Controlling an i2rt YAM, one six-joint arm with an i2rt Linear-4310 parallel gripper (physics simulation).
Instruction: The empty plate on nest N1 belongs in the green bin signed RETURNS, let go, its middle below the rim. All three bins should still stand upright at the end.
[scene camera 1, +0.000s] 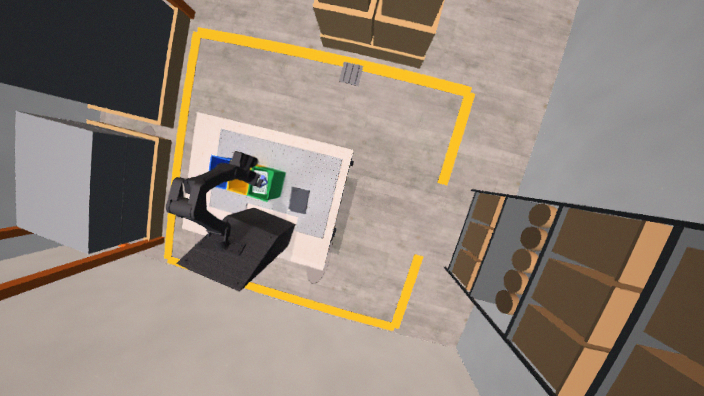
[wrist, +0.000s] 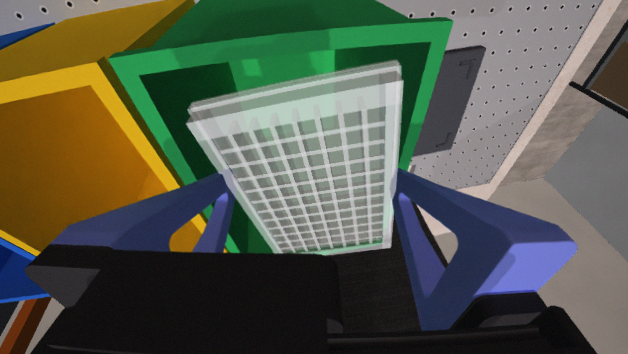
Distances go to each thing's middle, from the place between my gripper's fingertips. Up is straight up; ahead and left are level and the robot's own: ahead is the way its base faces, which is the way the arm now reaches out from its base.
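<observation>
Positions counted from my hand: green bin (wrist: 201, 56), 10 cm below, 2 cm behind, 1 cm to the left; yellow bin (wrist: 82, 148), 10 cm below, 2 cm ahead, 14 cm to the left; dark grey nest (wrist: 451, 93), 18 cm below, 14 cm behind, 15 cm to the right; gridded plate (wrist: 313, 161), 1 cm behind.
</observation>
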